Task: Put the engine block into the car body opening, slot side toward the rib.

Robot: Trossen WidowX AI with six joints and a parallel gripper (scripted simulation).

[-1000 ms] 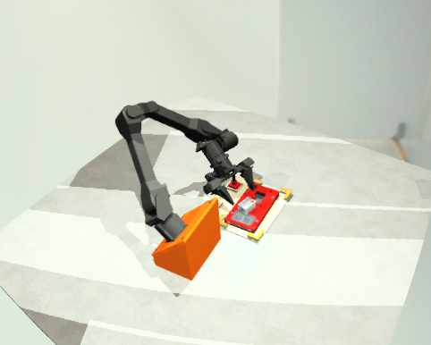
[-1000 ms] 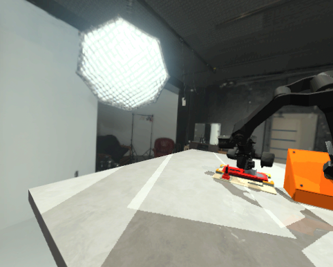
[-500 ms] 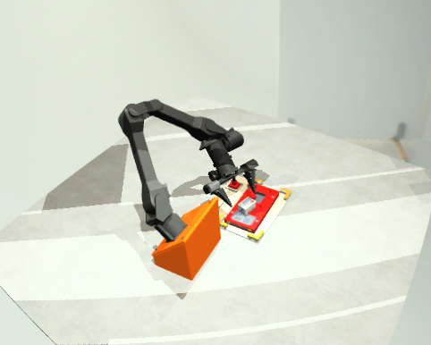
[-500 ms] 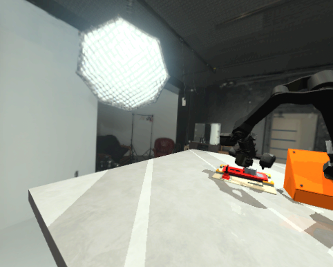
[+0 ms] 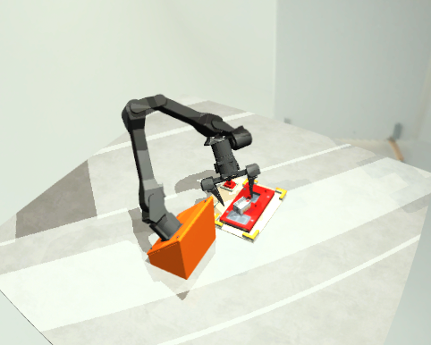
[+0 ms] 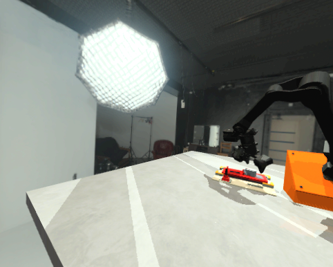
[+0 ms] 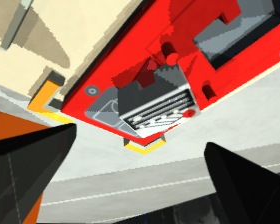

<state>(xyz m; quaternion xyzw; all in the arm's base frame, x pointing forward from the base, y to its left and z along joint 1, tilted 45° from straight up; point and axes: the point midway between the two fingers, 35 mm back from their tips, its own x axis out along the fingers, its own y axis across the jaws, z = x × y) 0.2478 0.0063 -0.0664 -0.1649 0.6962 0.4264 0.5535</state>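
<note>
Right now my gripper tip is 3 cm above the engine block and 2 cm short of it.
</note>
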